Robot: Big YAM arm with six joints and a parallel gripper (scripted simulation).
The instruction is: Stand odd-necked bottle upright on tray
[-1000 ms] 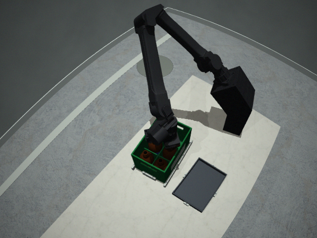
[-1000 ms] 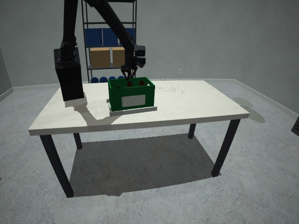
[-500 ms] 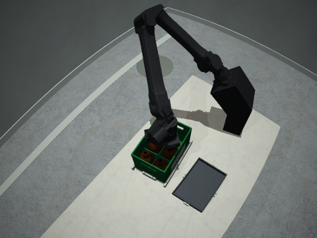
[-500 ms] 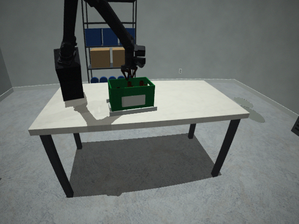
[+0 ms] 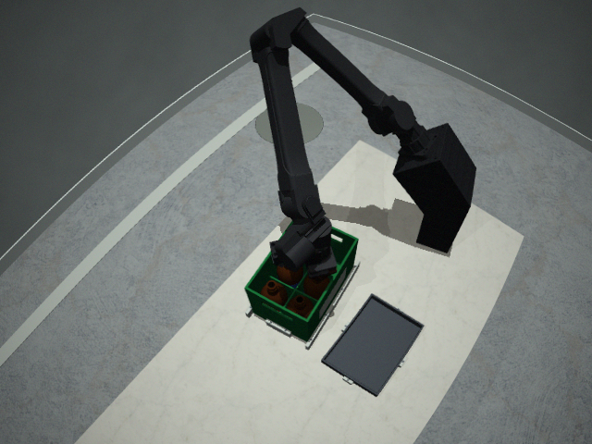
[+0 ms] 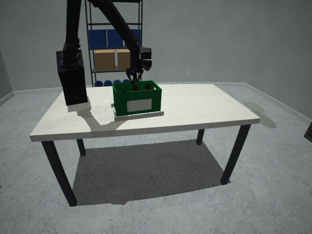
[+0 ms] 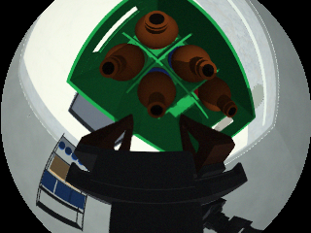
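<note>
My gripper is now 11 cm above the crate, 4 cm to the left of it and 1 cm short of it. From my hand the other things lie so: tray 22 cm to the left, 18 cm below, 1 cm ahead.
</note>
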